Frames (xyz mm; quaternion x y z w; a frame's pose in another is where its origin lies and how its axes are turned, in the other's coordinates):
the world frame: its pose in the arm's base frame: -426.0 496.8 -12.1 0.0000 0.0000 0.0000 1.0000
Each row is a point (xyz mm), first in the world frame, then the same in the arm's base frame.
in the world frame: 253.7 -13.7 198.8
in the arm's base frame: -172.3 483.1 186.7
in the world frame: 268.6 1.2 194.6
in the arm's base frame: -157.4 498.0 182.5
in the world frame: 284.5 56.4 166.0
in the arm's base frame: -141.5 553.2 153.9
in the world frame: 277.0 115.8 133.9
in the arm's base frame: -149.0 612.6 121.8
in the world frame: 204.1 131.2 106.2
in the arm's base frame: -221.9 628.0 94.1
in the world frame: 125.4 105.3 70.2
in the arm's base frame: -300.6 602.1 58.1
